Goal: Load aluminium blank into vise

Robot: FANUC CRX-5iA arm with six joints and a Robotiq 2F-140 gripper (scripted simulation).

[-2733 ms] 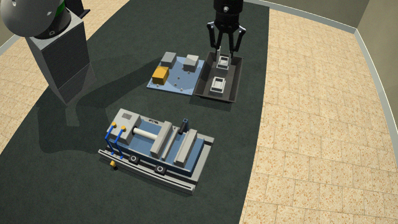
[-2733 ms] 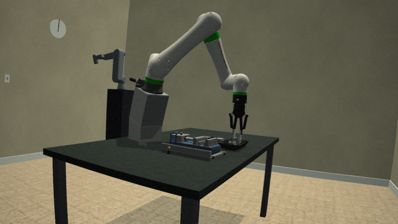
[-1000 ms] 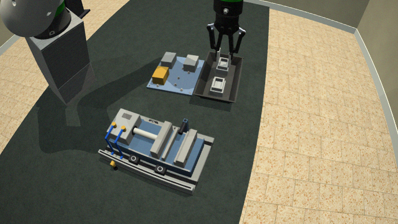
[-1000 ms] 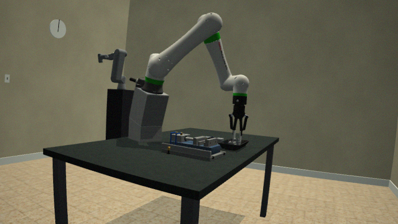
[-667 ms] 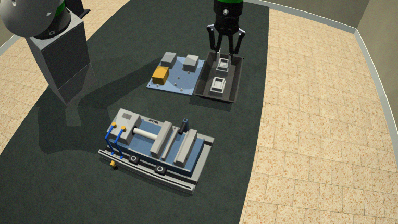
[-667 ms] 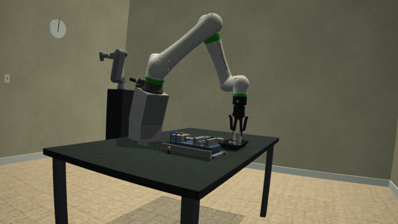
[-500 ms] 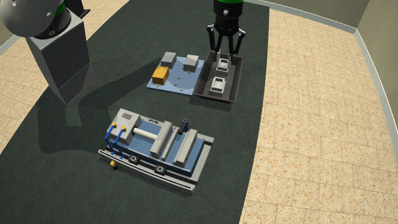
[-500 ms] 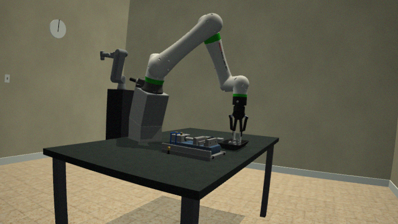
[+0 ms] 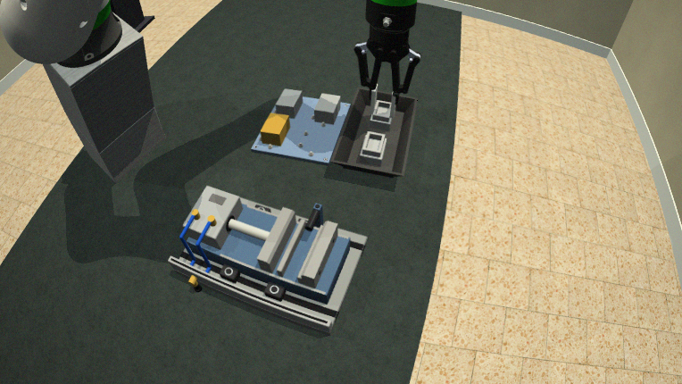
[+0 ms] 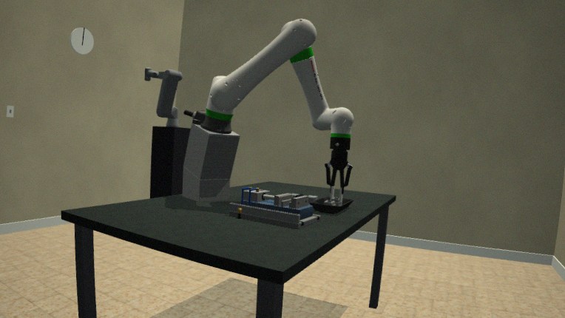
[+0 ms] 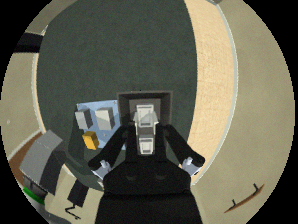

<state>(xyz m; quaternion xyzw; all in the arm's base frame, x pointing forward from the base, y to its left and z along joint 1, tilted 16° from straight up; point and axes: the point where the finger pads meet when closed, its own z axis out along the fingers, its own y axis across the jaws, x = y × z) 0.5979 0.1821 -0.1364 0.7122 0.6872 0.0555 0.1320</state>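
Right now my hand is 21 cm past the aluminium blank and 4 cm above it. Round my hand: brass blank (22 cm behind, 9 cm to the right, 4 cm below); then vise (15 cm behind, 37 cm to the right, 3 cm below); then blue work stop (7 cm behind, 31 cm to the right, 1 cm below).
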